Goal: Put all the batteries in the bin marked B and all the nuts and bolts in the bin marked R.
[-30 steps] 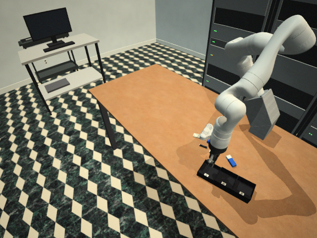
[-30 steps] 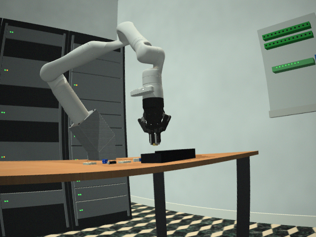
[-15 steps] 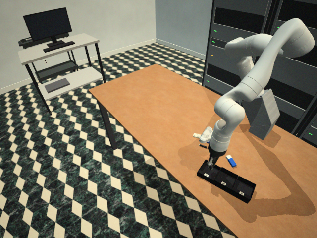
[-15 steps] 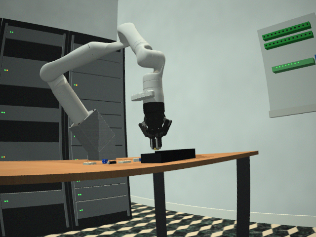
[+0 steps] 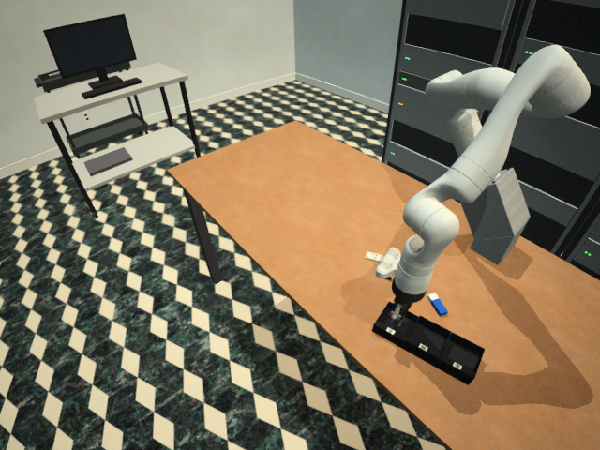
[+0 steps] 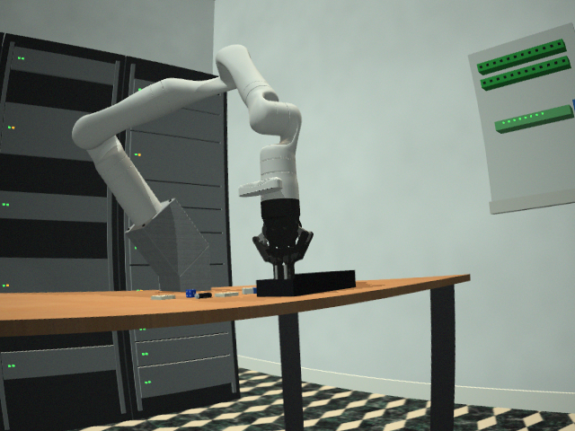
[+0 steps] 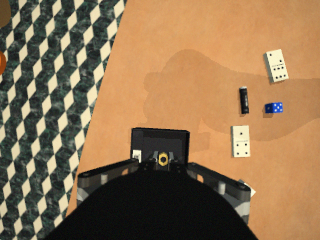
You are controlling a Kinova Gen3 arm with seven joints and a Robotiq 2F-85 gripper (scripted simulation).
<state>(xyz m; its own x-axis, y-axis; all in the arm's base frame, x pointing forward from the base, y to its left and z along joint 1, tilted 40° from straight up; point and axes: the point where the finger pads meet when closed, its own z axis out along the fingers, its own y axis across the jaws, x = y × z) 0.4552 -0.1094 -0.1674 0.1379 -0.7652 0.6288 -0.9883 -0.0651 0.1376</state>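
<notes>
Right now my hand is 20 mm above the yellow nut. The rest, counted from my hand: bin (80 mm to the left, 20 mm below); blue-and-white eraser (130 mm behind, 40 mm to the left, 30 mm below); black battery (110 mm to the right, 110 mm behind, 40 mm below).
</notes>
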